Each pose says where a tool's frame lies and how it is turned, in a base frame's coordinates. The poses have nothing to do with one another.
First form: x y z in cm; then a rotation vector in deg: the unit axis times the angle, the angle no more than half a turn.
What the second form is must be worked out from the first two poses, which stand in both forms.
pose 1, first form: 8.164 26.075 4.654 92.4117 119.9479 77.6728
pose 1, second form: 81.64 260.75 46.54; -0.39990 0.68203 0.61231; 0.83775 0.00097 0.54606; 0.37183 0.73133 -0.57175
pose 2, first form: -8.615 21.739 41.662 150.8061 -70.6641 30.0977
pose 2, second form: -86.15 217.39 416.62; 0.59169 -0.77079 0.23620; -0.70438 -0.63680 -0.31359; 0.39212 0.01917 -0.91971
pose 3, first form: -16.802 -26.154 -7.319 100.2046 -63.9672 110.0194
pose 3, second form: -168.02 -261.54 -73.19; -0.20431 -0.68676 0.69758; -0.26649 -0.64668 -0.71469; 0.94193 -0.33192 -0.05089
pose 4, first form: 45.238 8.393 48.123 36.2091 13.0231 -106.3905
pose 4, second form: 452.38 83.93 481.23; -0.25023 0.91607 -0.31337; -0.81344 -0.37445 -0.44509; -0.52508 0.14353 0.83886
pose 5, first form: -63.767 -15.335 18.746 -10.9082 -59.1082 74.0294
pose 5, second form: -637.67 -153.35 187.46; -0.07907 -0.69541 -0.71425; 0.85047 0.32672 -0.41226; 0.52005 -0.64004 0.56559
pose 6, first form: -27.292 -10.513 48.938 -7.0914 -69.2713 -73.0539
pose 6, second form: -272.92 -105.13 489.38; -0.18364 0.76810 -0.61343; -0.65337 0.37087 0.65997; 0.73443 0.52199 0.43374
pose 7, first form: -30.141 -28.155 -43.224 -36.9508 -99.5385 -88.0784
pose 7, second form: -301.41 -281.55 -432.24; -0.61758 0.76439 -0.18523; -0.09082 0.16463 0.98217; 0.78125 0.62339 -0.03225
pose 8, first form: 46.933 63.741 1.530 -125.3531 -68.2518 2.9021
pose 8, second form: 469.33 637.41 15.30; 0.58872 0.74170 -0.32139; 0.76630 -0.38556 0.51393; 0.25727 -0.54884 -0.79535
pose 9, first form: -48.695 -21.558 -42.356 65.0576 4.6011 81.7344
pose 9, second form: -486.95 -215.58 -423.56; 0.23294 -0.72226 0.65121; 0.79079 -0.24908 -0.55912; 0.56604 0.64521 0.51313
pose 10, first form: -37.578 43.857 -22.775 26.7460 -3.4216 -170.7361
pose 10, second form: -375.78 438.57 -227.75; -0.94453 0.11680 -0.30695; -0.12901 -0.99145 0.01970; -0.30203 0.05821 0.95152
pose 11, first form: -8.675 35.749 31.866 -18.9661 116.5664 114.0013
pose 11, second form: -86.75 357.49 318.66; -0.93577 -0.35072 0.03657; 0.02875 0.02746 0.99921; -0.35145 0.93608 -0.01561
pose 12, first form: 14.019 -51.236 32.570 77.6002 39.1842 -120.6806
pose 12, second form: 140.19 -512.36 325.70; -0.34984 0.67611 -0.64845; -0.16621 -0.72601 -0.66730; -0.92195 -0.12567 0.36636
